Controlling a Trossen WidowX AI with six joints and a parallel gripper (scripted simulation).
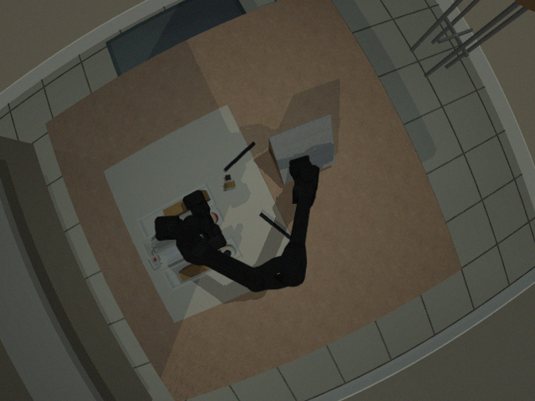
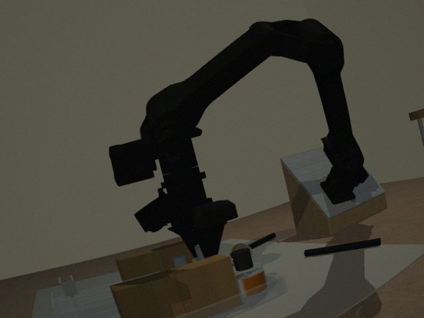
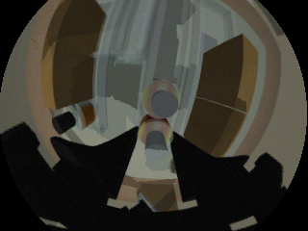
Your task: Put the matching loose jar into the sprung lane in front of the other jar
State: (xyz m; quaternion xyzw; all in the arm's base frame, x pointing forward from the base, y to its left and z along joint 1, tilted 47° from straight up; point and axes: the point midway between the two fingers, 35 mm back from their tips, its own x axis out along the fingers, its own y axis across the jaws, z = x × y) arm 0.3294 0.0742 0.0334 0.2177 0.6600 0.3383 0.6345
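Right now the dark-lidded jar is 13 cm to the left of my gripper tip and 2 cm behind it. From my gripper tip the other things lie so: sprung lane (14 cm ahead, 5 cm to the left, 2 cm below).
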